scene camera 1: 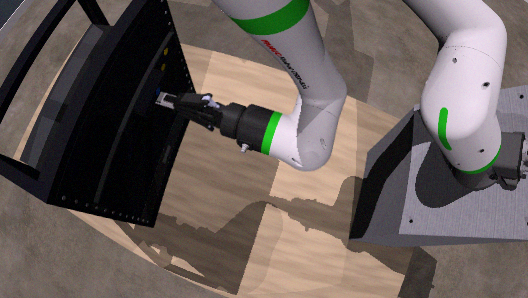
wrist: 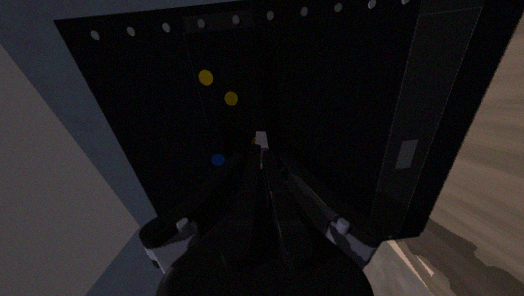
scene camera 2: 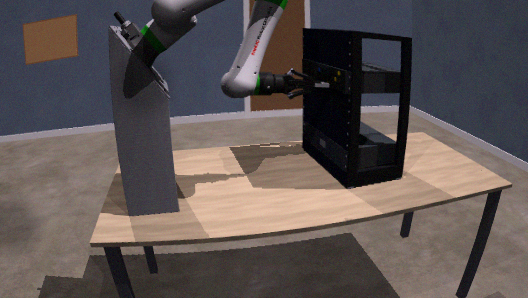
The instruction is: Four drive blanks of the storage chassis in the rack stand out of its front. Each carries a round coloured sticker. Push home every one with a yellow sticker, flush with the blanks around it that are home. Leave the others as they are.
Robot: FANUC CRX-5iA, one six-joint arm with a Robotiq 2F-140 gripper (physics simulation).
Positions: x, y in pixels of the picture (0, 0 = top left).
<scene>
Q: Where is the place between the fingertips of my gripper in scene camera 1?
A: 155, 96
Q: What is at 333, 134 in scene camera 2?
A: A black rack.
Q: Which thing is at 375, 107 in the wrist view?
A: A black rack.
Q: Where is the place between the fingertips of my gripper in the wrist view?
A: At 260, 139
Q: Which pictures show the black rack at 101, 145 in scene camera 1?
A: Scene camera 1, the wrist view and scene camera 2: all of them.
</scene>
